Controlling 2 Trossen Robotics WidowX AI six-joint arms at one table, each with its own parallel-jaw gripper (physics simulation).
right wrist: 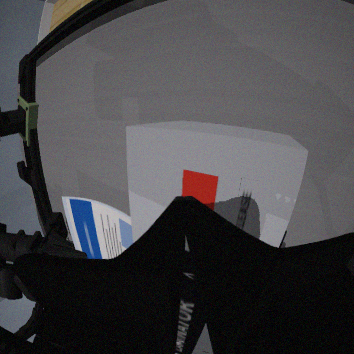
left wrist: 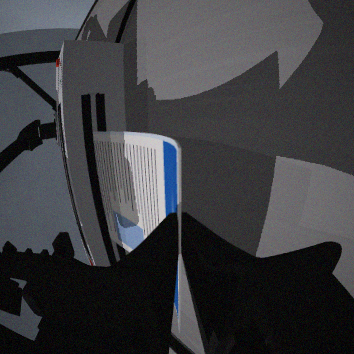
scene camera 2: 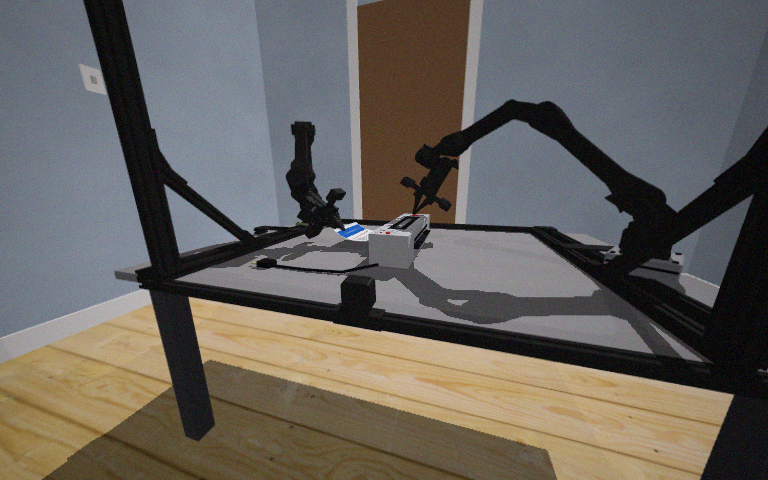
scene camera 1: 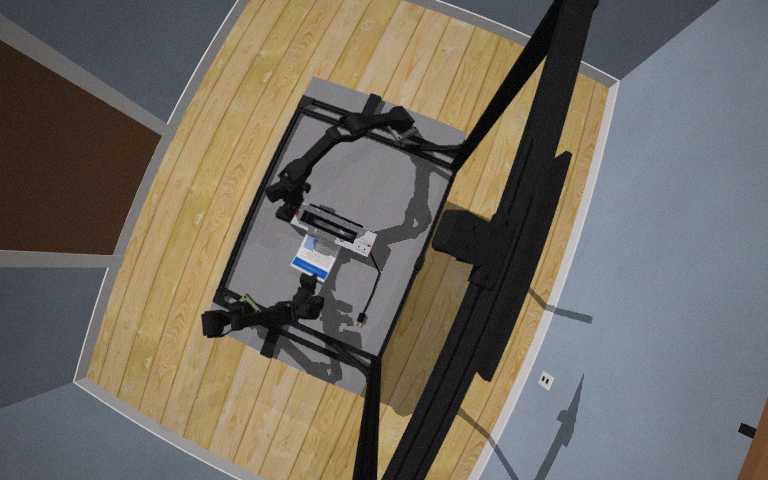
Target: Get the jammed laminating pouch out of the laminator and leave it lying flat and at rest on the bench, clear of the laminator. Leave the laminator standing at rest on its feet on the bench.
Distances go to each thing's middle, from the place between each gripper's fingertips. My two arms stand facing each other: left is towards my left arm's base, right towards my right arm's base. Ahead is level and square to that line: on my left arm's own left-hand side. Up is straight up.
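The red release button (right wrist: pixel 202 186) has my right hand 10 mm above it and 10 mm to the left of it. Then I consider the blue-and-white pouch (scene camera 1: pixel 316 255), which is 50 mm to the left of my right hand, 170 mm behind it and 40 mm below it.
From my left hand, the blue-and-white pouch is 60 mm ahead and 80 mm to the right. The red release button, counted from my left hand too, is 130 mm to the right, 220 mm ahead and 30 mm above.
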